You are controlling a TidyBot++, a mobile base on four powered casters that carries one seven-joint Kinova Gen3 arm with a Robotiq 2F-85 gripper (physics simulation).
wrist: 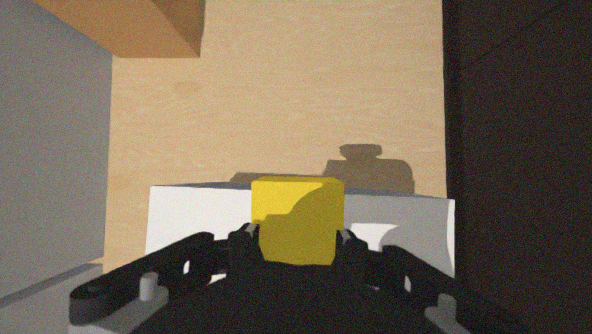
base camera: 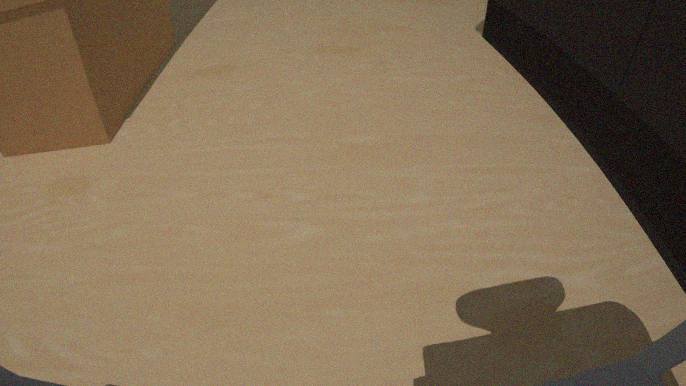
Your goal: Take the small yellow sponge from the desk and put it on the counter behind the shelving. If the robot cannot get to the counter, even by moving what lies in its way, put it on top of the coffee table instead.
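Places are measured from the arm's base along level axes (x ahead, y left, z up), in metres.
Pixels of known places: gripper, between the fingertips: [wrist: 297, 232].
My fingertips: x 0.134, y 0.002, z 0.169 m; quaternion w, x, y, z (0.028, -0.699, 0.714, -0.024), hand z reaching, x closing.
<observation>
For each thing: its top centre in the pictures, then the offset to it from my fingertips. "pt": a spot on its surface instead. Level surfaces: height alone.
- small yellow sponge, centre of its top: [wrist: 296, 255] dx -0.009, dy +0.000, dz +0.026 m
- brown box, a spot on its surface: [base camera: 50, 85] pt dx +0.448, dy +0.456, dz -0.432 m
- wooden floor, height of its surface: dz -0.566 m
The small yellow sponge [wrist: 300, 225] is in the wrist view, at the lower middle, held between the two black fingertips. My gripper [wrist: 297, 232] is shut on it, above the white top of my own base. A shadow falls across part of the sponge. The gripper does not show in the base camera view. The desk, the counter and the coffee table cannot be made out for certain in either view.
A brown box [base camera: 50, 85] [wrist: 165, 30] stands on the wooden floor [base camera: 300, 175] [wrist: 280, 100] ahead on the left. A dark, tall piece [base camera: 625, 100] [wrist: 525, 150] runs along the right side. A grey surface [wrist: 50, 140] runs along the left. My shadow lies ahead on the right.
</observation>
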